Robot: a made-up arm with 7 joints. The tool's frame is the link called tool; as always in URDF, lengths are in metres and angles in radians. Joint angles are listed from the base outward.
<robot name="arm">
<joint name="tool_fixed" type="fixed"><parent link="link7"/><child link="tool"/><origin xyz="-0.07 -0.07 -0.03" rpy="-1.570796 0 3.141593"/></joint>
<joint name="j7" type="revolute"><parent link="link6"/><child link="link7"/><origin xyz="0.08 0.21 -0.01" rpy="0 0 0"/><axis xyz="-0.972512 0.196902 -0.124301"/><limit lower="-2.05" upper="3.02"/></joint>
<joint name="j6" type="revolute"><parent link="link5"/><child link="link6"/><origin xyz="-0.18 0 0.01" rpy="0 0 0"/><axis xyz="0 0 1"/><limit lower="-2.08" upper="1.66"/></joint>
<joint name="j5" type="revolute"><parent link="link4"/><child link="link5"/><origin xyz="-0.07 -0.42 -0.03" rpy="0 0 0"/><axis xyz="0.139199 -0.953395 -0.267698"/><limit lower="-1.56" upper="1.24"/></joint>
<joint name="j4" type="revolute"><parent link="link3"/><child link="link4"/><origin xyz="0.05 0.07 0.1" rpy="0 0 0"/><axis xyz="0.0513 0.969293 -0.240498"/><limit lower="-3.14" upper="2.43"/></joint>
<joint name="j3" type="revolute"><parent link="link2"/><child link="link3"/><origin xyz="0.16 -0.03 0.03" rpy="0 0 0"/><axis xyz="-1 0 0"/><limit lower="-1.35" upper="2.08"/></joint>
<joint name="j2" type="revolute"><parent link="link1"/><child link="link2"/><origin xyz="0.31 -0.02 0.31" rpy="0 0 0"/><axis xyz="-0.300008 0.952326 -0.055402"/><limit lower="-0.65" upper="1.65"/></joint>
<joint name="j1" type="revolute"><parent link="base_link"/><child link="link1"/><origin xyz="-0.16 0.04 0.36" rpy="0 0 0"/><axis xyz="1 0 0"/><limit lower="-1.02" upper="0.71"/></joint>
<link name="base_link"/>
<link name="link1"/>
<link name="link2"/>
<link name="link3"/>
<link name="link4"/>
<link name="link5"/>
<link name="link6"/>
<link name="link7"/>
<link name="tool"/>
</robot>
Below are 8 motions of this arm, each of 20 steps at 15 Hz.
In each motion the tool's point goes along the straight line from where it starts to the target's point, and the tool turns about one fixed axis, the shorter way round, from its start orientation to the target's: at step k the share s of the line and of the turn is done. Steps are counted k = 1, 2, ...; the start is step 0. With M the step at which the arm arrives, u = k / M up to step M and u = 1 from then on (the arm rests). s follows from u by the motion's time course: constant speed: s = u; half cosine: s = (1 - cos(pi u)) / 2; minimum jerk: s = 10 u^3 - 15 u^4 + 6 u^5.
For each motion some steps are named. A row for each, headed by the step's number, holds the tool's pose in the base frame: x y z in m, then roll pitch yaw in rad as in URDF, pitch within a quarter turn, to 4 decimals.
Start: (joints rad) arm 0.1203 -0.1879 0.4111 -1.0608 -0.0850 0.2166 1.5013
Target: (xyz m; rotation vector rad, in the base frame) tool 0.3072 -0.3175 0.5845 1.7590 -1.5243 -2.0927
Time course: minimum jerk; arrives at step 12
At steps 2, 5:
2: 0.2118 -0.2886 0.6824 0.5895 0.9200 -2.5394
5: 0.2425 -0.2980 0.6508 0.9718 0.9261 -2.3998

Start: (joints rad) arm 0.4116 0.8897 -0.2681 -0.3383 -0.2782 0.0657 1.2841
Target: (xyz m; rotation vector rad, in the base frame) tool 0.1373 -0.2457 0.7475 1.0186 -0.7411 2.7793
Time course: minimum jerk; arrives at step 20
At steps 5, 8, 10, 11, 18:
5: 0.1960 -0.3460 0.6751 -0.6729 -0.8530 -2.9722
8: 0.1820 -0.3221 0.6924 -0.6419 -0.8122 -2.9918
10: 0.1700 -0.3017 0.7071 -0.6175 -0.7771 -3.0065
11: 0.1639 -0.2912 0.7146 -0.6056 -0.7591 -3.0133
18: 0.1379 -0.2467 0.7468 -0.5585 -0.6816 -3.0383

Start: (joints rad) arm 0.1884 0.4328 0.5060 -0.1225 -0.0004 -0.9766 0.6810
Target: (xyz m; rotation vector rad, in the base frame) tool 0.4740 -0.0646 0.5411 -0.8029 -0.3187 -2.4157
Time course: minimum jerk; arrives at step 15
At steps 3, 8, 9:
3: 0.3400 -0.2649 0.8105 -0.3711 0.1018 2.3209
8: 0.4117 -0.1576 0.6663 -0.0065 -0.2301 3.0820
9: 0.4289 -0.1321 0.6319 0.0391 -0.3418 -3.0306

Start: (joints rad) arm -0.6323 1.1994 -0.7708 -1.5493 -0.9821 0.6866 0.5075
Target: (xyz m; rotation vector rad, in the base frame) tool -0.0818 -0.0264 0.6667 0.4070 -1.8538 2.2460
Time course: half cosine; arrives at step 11
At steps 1, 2, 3, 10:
1: 0.0067 -0.1098 0.7640 -0.6089 -0.7981 -2.9057
2: 0.0014 -0.1048 0.7582 -0.6611 -0.7676 -2.9066
3: -0.0071 -0.0968 0.7489 -0.7406 -0.7197 -2.9122
10: -0.0800 -0.0281 0.6687 -1.3683 -0.3494 -3.1125

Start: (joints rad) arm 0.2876 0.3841 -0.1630 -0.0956 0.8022 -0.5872 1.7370
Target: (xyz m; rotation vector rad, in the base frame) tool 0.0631 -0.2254 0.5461 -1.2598 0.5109 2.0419
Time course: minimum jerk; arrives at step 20
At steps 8, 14, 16, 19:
8: 0.2006 -0.2744 0.6425 -0.3844 0.2300 1.9692
14: 0.0960 -0.2371 0.5691 -0.1976 0.8987 2.1487
16: 0.0748 -0.2296 0.5543 -0.1098 1.0282 2.2353
19: 0.0633 -0.2255 0.5463 -0.0434 1.0958 2.3010

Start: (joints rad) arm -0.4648 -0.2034 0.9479 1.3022 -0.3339 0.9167 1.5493
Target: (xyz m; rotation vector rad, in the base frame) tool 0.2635 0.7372 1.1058 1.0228 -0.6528 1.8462
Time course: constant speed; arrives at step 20
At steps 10, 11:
10: 0.2332 0.6864 1.0550 0.5822 -0.9072 1.9018
11: 0.2362 0.6915 1.0600 0.5261 -0.9215 1.9125

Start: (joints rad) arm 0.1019 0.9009 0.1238 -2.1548 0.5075 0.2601 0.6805
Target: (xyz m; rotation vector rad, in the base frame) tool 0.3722 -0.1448 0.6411 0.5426 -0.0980 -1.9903
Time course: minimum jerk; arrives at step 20
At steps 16, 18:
16: 0.3816 -0.1509 0.6284 0.3075 0.3869 -1.9436
18: 0.3736 -0.1457 0.6392 0.3199 0.3452 -1.9721

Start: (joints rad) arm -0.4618 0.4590 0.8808 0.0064 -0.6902 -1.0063 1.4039
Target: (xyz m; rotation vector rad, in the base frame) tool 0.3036 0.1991 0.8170 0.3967 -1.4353 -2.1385
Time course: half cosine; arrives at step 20
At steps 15, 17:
15: 0.3200 0.2010 0.8251 1.3117 0.0210 -2.7293
17: 0.3097 0.1998 0.8200 1.2223 -0.0262 -2.6043

